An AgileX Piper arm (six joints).
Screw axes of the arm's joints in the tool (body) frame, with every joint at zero. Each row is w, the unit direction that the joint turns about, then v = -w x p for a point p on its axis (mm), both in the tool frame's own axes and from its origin. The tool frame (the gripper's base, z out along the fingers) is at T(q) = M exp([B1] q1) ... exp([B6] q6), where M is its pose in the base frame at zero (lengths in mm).
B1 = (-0.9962, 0, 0.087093, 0, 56.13, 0)
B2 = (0, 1, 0, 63.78, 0, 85.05)
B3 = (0, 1, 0, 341.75, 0, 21.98)
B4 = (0, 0, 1, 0, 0, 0)
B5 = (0, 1, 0, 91, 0, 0)
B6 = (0, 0, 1, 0, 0, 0)
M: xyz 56.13 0 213.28 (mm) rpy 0 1.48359 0 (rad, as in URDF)
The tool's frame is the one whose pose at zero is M.
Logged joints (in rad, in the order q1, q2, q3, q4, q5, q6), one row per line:
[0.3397, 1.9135, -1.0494, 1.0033, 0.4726, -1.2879]
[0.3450, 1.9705, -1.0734, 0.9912, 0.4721, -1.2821]
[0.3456, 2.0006, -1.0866, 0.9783, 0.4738, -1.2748]
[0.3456, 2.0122, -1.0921, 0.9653, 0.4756, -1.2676]
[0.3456, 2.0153, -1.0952, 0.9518, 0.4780, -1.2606]
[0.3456, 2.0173, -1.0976, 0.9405, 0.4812, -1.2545]
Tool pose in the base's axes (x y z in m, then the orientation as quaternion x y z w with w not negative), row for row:
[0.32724, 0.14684, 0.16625, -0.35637, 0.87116, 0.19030, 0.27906]
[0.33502, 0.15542, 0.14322, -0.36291, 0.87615, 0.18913, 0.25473]
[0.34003, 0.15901, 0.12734, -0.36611, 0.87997, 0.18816, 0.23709]
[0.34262, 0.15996, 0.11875, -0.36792, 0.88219, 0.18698, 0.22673]
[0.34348, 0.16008, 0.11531, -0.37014, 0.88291, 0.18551, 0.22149]
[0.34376, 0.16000, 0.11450, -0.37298, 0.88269, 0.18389, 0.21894]
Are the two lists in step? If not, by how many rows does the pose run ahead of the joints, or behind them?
The pose runs 1 row behind the joints: the pose in row i belongs to the joints in row i - 1.
